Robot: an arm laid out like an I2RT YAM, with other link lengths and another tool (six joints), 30 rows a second.
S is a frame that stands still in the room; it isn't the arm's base.
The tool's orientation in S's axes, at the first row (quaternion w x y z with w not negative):
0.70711, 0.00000, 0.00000, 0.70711
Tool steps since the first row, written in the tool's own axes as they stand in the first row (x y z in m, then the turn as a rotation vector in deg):
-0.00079, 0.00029, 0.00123, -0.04, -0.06, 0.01
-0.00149, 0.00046, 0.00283, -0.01, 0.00, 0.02
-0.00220, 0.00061, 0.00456, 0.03, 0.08, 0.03
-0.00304, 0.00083, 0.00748, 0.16, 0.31, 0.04
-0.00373, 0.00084, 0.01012, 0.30, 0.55, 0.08
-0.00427, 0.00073, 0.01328, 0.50, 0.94, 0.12
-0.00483, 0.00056, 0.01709, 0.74, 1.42, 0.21
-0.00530, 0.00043, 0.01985, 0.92, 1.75, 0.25
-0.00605, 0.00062, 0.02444, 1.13, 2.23, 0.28
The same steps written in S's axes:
-0.00029, -0.00079, 0.00123, 0.06, -0.04, 0.01
-0.00046, -0.00149, 0.00283, 0.00, -0.01, 0.02
-0.00061, -0.00220, 0.00456, -0.08, 0.03, 0.03
-0.00083, -0.00304, 0.00748, -0.31, 0.16, 0.04
-0.00084, -0.00373, 0.01012, -0.55, 0.30, 0.08
-0.00073, -0.00427, 0.01328, -0.94, 0.50, 0.12
-0.00056, -0.00483, 0.01709, -1.42, 0.74, 0.21
-0.00043, -0.00530, 0.01985, -1.75, 0.92, 0.25
-0.00062, -0.00605, 0.02444, -2.23, 1.13, 0.28

